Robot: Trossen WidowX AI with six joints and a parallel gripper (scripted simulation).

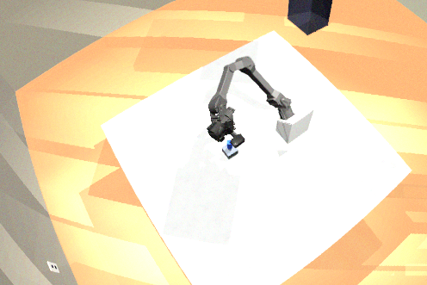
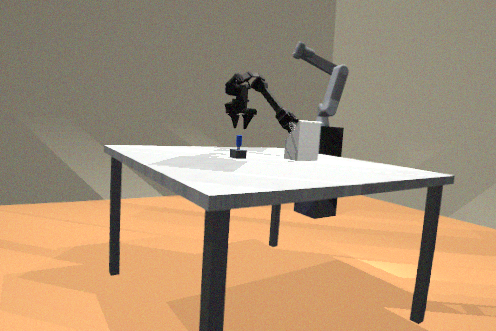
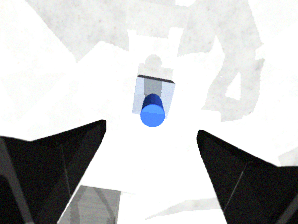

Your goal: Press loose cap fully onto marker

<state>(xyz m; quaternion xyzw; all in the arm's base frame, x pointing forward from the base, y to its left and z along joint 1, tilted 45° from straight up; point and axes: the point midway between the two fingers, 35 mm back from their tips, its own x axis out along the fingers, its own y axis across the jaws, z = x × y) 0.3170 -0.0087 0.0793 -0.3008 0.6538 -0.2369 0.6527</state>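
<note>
Right now my gripper tip is 60 mm above the blue cap. Round my gripper tip: holder block: 130 mm below.
</note>
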